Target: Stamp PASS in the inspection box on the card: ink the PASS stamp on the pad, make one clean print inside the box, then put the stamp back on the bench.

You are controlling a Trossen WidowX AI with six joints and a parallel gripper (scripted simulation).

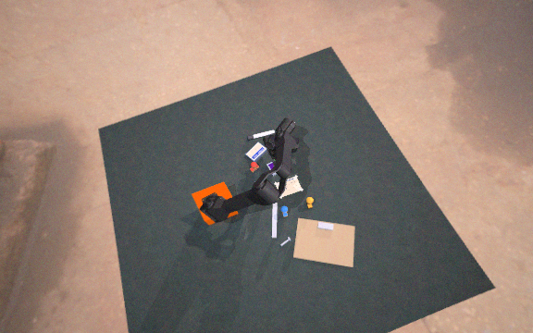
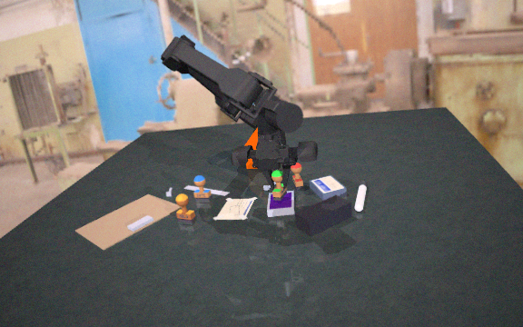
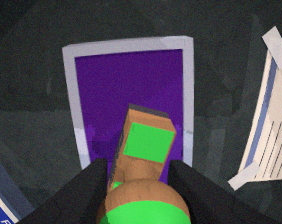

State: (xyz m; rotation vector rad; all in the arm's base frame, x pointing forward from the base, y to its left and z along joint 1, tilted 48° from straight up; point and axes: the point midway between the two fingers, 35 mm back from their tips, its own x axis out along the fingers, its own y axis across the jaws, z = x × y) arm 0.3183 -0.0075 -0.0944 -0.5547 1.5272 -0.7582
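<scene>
My gripper tip is 40 mm above the purple ink pad. Also, from my gripper tip: red stamp: 100 mm behind, 40 mm to the left, 30 mm below; then card: 110 mm to the right, 50 mm below; then green-knobbed stamp: right at my gripper tip.
</scene>
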